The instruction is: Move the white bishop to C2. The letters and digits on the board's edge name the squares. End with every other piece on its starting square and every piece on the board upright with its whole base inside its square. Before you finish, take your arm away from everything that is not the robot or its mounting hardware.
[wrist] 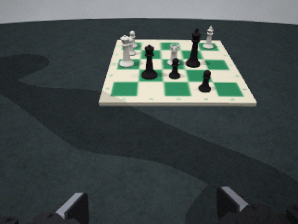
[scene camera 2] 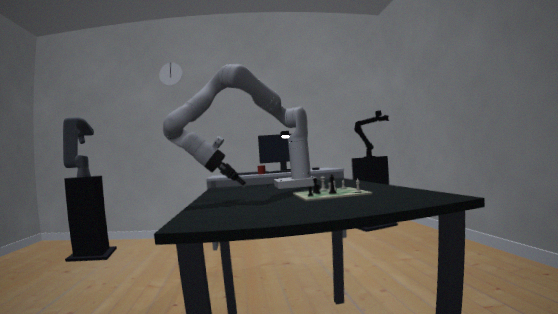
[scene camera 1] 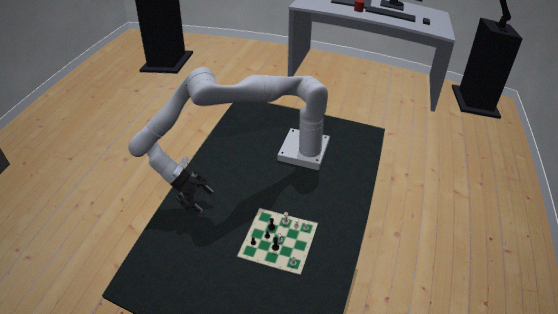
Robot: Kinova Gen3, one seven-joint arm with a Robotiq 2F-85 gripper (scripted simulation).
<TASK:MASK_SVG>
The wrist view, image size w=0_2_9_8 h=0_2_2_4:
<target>green-and-cream chessboard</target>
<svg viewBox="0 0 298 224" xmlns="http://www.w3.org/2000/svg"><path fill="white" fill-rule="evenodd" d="M99 100L99 106L257 104L222 43L212 41L213 49L205 49L203 44L206 40L198 43L200 66L197 68L186 66L193 44L191 40L135 40L138 47L134 48L136 55L130 56L134 61L134 66L130 68L119 65L123 59L121 40L117 40ZM205 70L211 72L209 93L198 90L203 82ZM171 44L179 45L179 79L169 78L173 68L167 64L171 57ZM148 44L155 47L152 60L157 78L146 80L141 76L146 68L147 59L144 47Z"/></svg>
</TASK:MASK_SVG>
